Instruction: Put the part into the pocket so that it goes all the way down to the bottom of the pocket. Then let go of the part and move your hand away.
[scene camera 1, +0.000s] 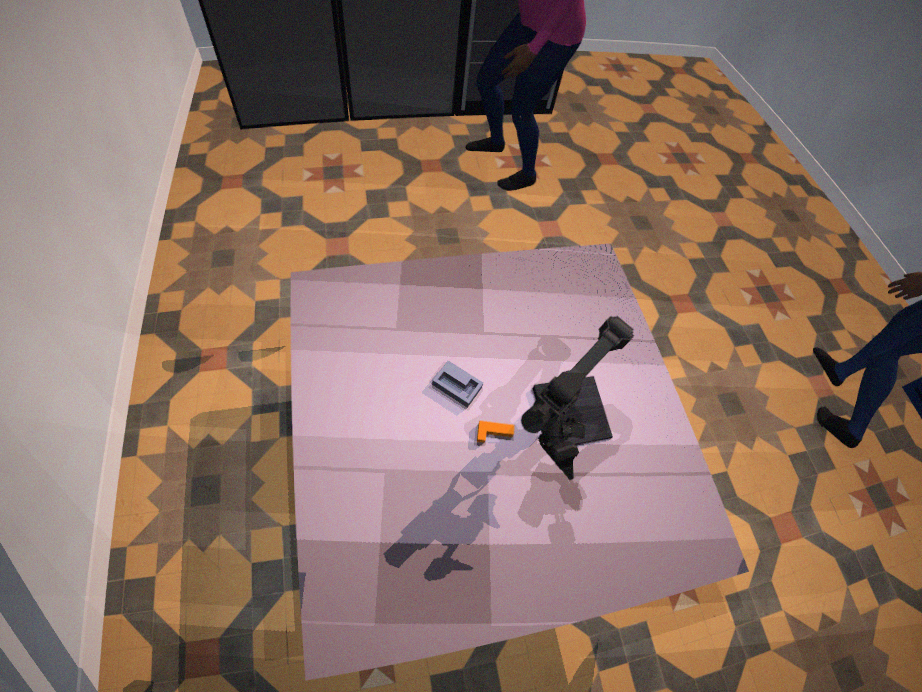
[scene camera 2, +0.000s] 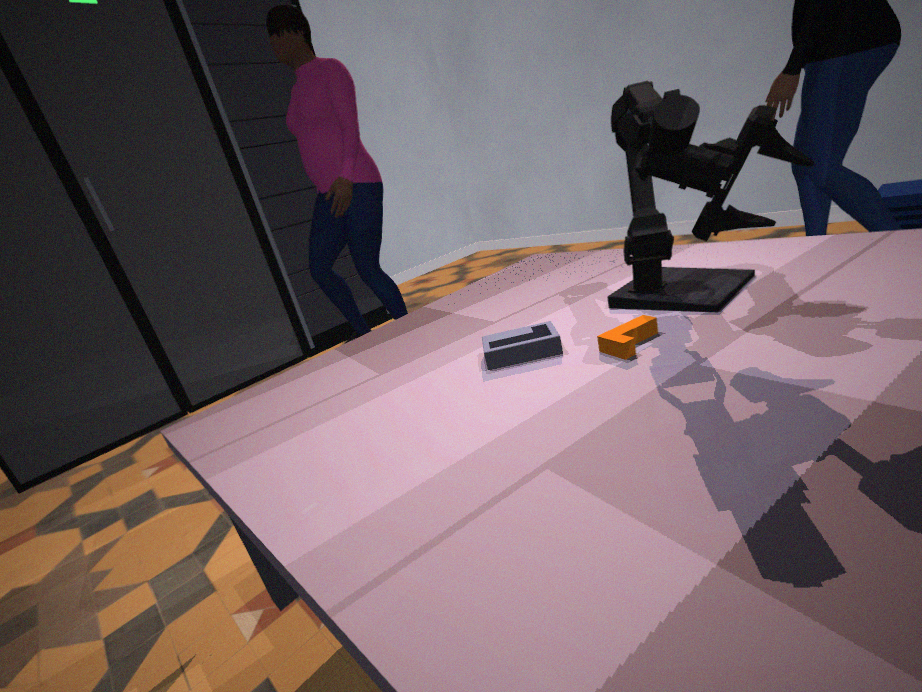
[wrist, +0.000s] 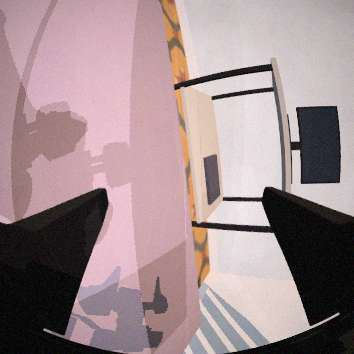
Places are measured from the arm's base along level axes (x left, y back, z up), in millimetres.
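Pixels of known places: gripper, fingertip midpoint: (scene camera 1: 566, 473) (scene camera 2: 793, 195) (wrist: 186, 195); arm's base, origin of the base link: (scene camera 2: 647, 287).
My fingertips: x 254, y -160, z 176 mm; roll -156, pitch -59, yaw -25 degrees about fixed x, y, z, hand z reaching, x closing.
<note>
Ahead of a thing's pixels: the offset from my fingertips to its top centre. Level surfaces: height alone.
The orange L-shaped part {dx -215, dy -82, dz -169 mm} (scene camera 1: 497, 429) (scene camera 2: 615, 345) lies flat on the pink table, between the block and the arm's base. The grey block {dx -413, dy -132, dz -163 mm} (scene camera 1: 449, 395) (scene camera 2: 525, 354) stands on the table a little apart from the part. Its dark L-shaped pocket opens upward, with no part in it. My gripper (scene camera 2: 791, 192) (wrist: 186, 195) is wide open with nothing between the fingers. It hangs above the table on the far side of the arm's base from the block, well away from part and block. Part and block do not show in the wrist view.
The arm's dark base plate (scene camera 1: 595, 420) (scene camera 2: 670, 299) stands on the table {dz -199 mm} (scene camera 1: 350, 417) (scene camera 2: 417, 461) near the part. Arm shadows fall across the table. Two people stand beyond it, near dark cabinets (scene camera 1: 286, 67) and a wall. A desk with a monitor (wrist: 319, 145) shows in the wrist view.
</note>
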